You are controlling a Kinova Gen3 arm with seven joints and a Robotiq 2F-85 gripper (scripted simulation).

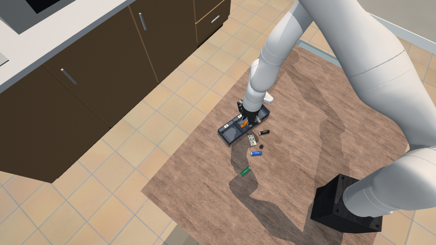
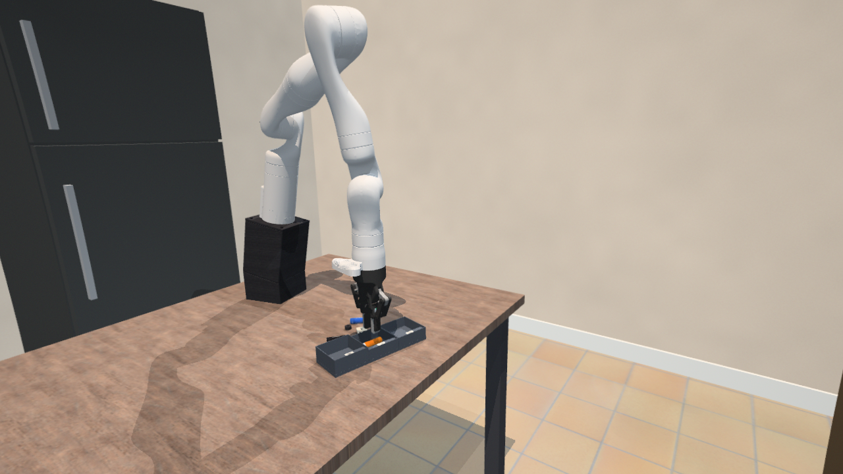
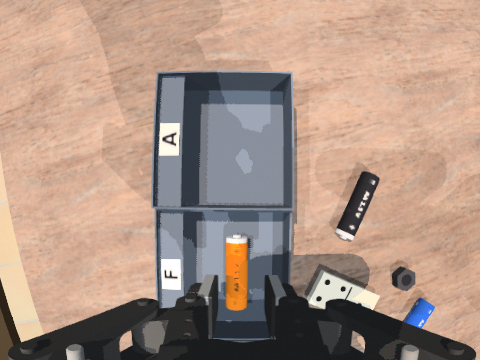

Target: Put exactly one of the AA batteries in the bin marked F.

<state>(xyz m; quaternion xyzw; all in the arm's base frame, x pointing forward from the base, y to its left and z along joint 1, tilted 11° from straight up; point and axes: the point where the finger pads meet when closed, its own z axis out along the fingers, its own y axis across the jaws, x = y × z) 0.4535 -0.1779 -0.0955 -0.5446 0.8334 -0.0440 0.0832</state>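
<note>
Right now my hand is 1 cm short of the dark bin row, 1 cm to the left of it and 5 cm above it. The rest, counted from my hand: orange AA battery: 5 cm below; then white domino: 6 cm behind, 5 cm to the left, 6 cm below; then black battery: 10 cm behind, 1 cm to the right, 6 cm below.
</note>
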